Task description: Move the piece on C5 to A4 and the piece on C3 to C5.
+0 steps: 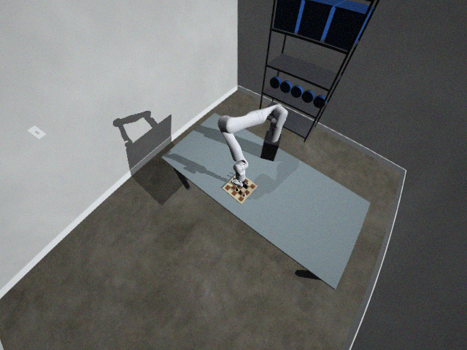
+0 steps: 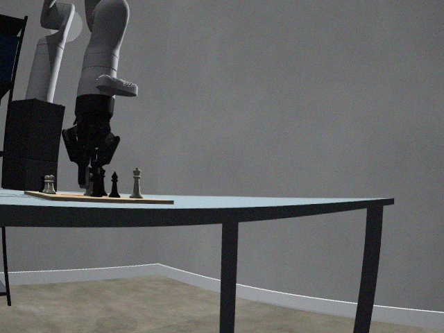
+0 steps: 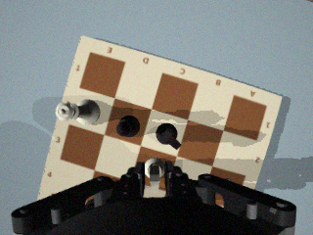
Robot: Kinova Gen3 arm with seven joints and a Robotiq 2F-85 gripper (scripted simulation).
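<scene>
Now: hand 30 mm above the chessboard. The rest, counted from my hand: black bishop (30 mm ahead, 40 mm to the left, 10 mm below); then black pawn (70 mm behind, 80 mm to the right, 20 mm below).
</scene>
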